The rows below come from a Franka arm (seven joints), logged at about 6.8 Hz.
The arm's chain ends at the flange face. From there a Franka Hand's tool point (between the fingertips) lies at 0.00 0.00 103.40 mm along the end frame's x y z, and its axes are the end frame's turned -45 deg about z.
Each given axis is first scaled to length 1.
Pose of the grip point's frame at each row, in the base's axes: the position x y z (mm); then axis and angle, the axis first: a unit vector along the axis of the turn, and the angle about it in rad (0 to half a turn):
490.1 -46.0 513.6 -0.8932 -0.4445 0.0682 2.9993
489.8 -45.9 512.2 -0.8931 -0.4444 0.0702 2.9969
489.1 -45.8 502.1 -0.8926 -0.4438 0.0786 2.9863
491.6 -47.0 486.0 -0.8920 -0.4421 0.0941 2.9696
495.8 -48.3 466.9 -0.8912 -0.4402 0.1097 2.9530
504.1 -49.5 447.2 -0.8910 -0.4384 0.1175 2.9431
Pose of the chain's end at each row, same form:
509.2 -52.9 615.0 -0.9936 -0.0687 0.0901 3.0623
509.3 -52.8 613.5 -0.9933 -0.0687 0.0924 3.0616
510.6 -52.9 603.0 -0.9924 -0.0683 0.1022 3.0582
516.7 -54.2 586.1 -0.9906 -0.0669 0.1196 3.0546
524.4 -55.7 566.0 -0.9884 -0.0654 0.1371 3.0512
534.5 -57.1 545.7 -0.9872 -0.0638 0.1461 3.0480

